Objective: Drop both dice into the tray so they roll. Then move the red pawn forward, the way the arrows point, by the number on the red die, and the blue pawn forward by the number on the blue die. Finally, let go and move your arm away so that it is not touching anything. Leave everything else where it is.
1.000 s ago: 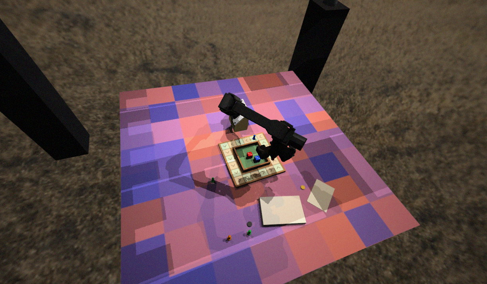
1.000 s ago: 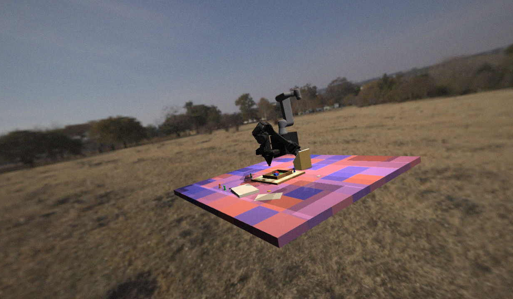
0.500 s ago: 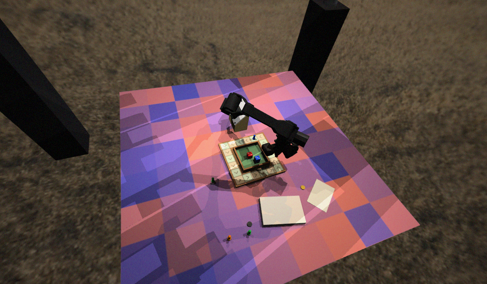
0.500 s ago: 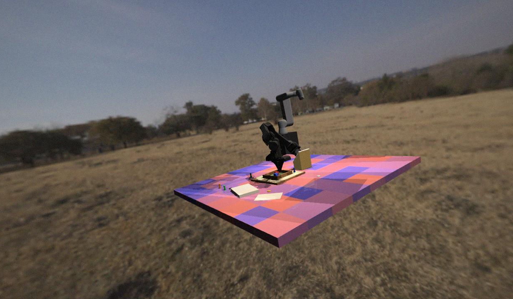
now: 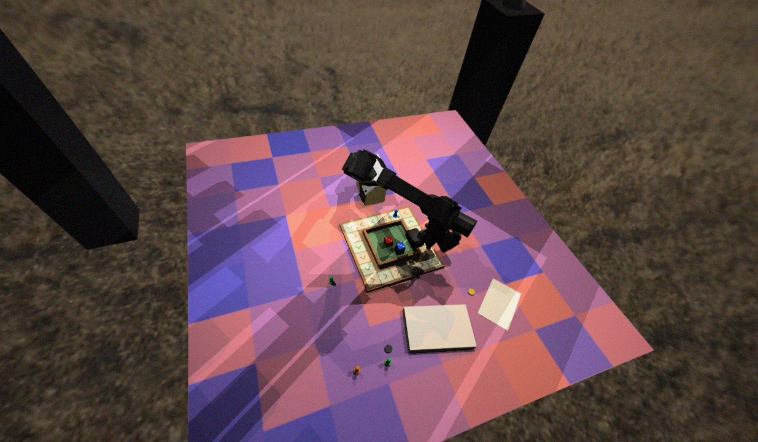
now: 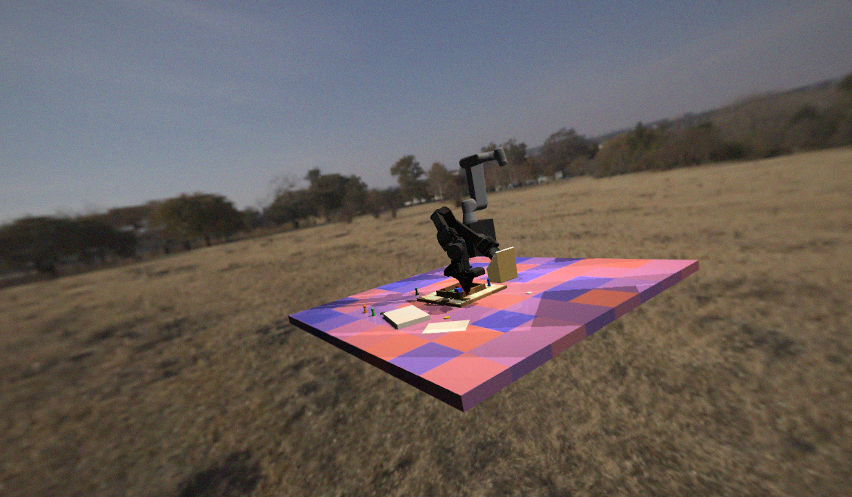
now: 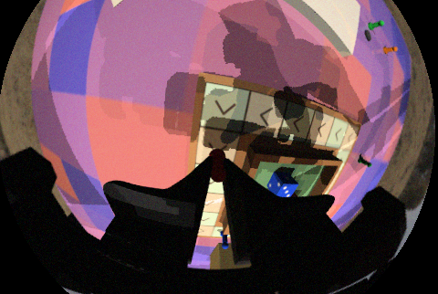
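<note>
The blue pawn is 18 cm behind my gripper tip, 5 cm to the right of it and 1 cm below it. Round my gripper tip: red pawn: 1 cm above; then thick white pad: 26 cm ahead, 9 cm to the right, 3 cm below; then yellow disc: 18 cm ahead, 8 cm to the left, 4 cm below.
</note>
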